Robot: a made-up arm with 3 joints. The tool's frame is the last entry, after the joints.
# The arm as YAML. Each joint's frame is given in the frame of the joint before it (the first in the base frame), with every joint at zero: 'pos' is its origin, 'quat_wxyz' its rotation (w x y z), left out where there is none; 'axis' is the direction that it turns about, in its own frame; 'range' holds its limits. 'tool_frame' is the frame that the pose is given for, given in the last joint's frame.
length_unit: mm
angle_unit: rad
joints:
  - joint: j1
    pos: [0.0, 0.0, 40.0]
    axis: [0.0, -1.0, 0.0]
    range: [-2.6, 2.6]
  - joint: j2
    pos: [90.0, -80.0, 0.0]
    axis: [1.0, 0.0, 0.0]
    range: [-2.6, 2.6]
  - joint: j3
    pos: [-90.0, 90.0, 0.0]
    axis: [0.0, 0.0, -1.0]
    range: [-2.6, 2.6]
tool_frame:
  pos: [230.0, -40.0, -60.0]
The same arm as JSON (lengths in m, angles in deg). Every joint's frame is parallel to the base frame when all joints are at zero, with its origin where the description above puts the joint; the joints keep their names.
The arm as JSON. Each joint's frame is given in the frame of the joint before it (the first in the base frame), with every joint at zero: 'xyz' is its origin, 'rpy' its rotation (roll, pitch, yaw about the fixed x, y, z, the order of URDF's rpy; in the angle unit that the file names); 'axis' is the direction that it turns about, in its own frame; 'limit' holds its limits. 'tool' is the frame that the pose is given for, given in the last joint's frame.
{
  "units": {
    "length": "m",
    "angle": "deg"
  },
  "joints": [
    {
      "name": "j1",
      "type": "revolute",
      "origin": {
        "xyz": [
          0.0,
          0.0,
          0.04
        ],
        "rpy": [
          0.0,
          0.0,
          0.0
        ]
      },
      "axis": "-y",
      "limit": {
        "lower": -148.97,
        "upper": 148.97
      }
    },
    {
      "name": "j2",
      "type": "revolute",
      "origin": {
        "xyz": [
          0.09,
          -0.08,
          0.0
        ],
        "rpy": [
          0.0,
          0.0,
          0.0
        ]
      },
      "axis": "+x",
      "limit": {
        "lower": -148.97,
        "upper": 148.97
      }
    },
    {
      "name": "j3",
      "type": "revolute",
      "origin": {
        "xyz": [
          -0.09,
          0.09,
          0.0
        ],
        "rpy": [
          0.0,
          0.0,
          0.0
        ]
      },
      "axis": "-z",
      "limit": {
        "lower": -148.97,
        "upper": 148.97
      }
    }
  ],
  "tool": {
    "origin": {
      "xyz": [
        0.23,
        -0.04,
        -0.06
      ],
      "rpy": [
        0.0,
        0.0,
        0.0
      ]
    }
  }
}

